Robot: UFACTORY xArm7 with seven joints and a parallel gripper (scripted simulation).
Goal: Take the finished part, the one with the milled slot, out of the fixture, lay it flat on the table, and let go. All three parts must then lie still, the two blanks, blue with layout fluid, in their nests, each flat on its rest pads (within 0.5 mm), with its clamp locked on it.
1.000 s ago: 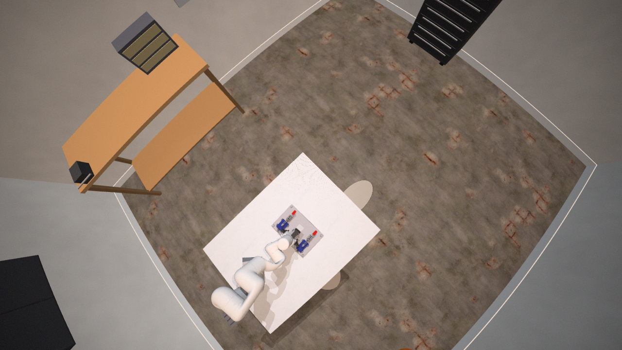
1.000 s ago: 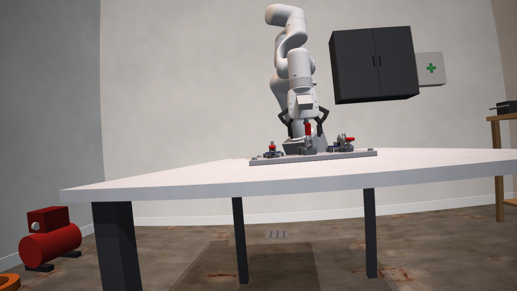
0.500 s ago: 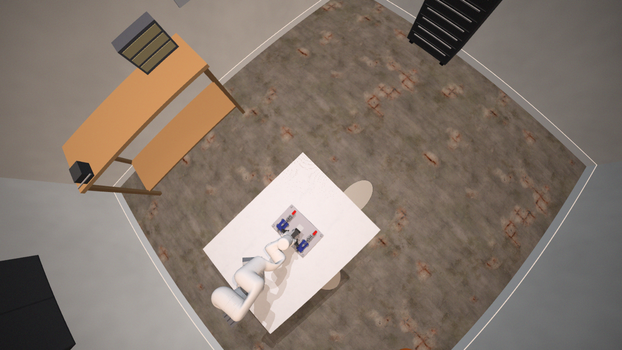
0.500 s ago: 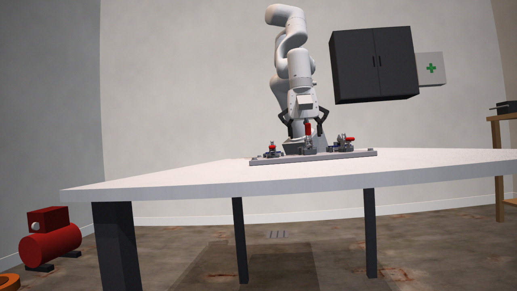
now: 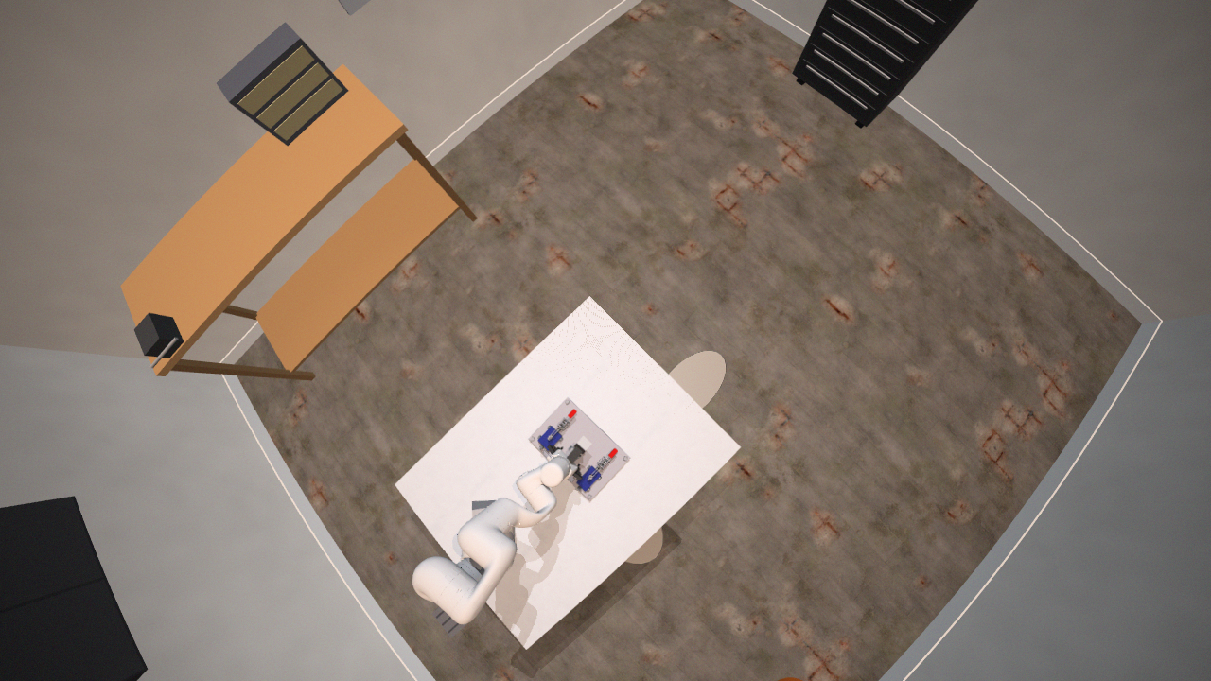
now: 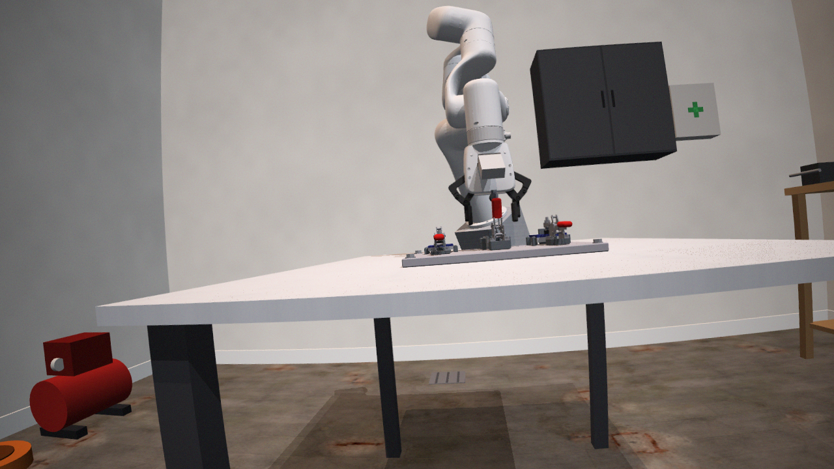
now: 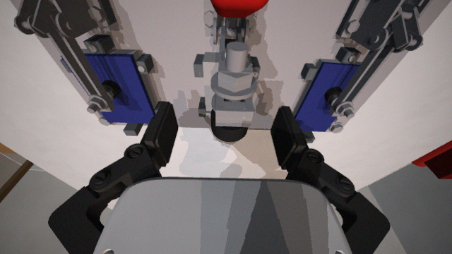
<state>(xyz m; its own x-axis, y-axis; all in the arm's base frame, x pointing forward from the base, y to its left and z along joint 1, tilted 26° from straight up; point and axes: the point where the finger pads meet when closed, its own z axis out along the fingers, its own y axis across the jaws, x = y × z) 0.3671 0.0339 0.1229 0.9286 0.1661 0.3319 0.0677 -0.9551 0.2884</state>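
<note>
The grey finished part lies 40 mm below my hand and 10 mm behind it. Round my hand: fixture plate (70 mm below, 40 mm ahead); blue blank (110 mm to the right, 50 mm below).
</note>
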